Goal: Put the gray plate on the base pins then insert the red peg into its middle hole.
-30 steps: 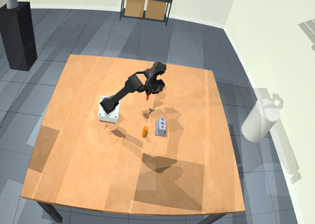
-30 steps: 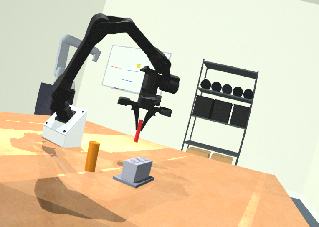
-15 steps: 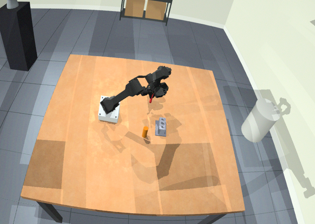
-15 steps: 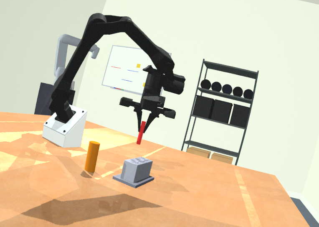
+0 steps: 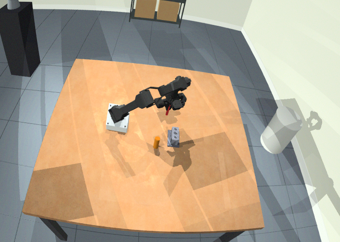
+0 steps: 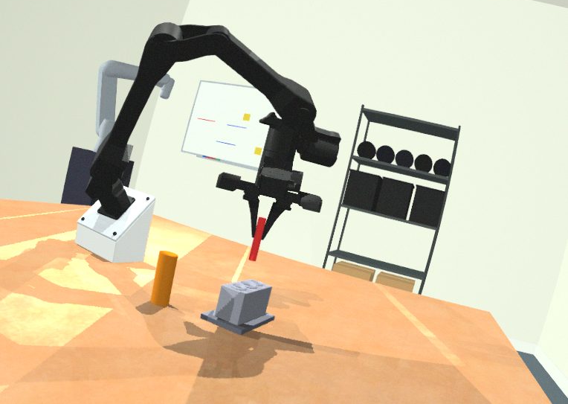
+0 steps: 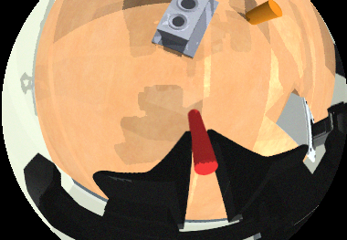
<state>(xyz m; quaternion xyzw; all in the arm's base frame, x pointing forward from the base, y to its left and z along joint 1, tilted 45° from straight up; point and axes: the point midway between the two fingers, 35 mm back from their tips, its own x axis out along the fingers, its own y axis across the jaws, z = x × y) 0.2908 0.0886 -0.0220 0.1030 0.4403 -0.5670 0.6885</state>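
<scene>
The gray plate is 6 cm ahead of my gripper tip, 12 cm to the right of it and 7 cm below it. Round my gripper tip: orange cylinder (4 cm behind, 20 cm to the right, 7 cm below); red peg (right at my gripper tip); base (6 cm ahead, 12 cm to the right, 11 cm below).
</scene>
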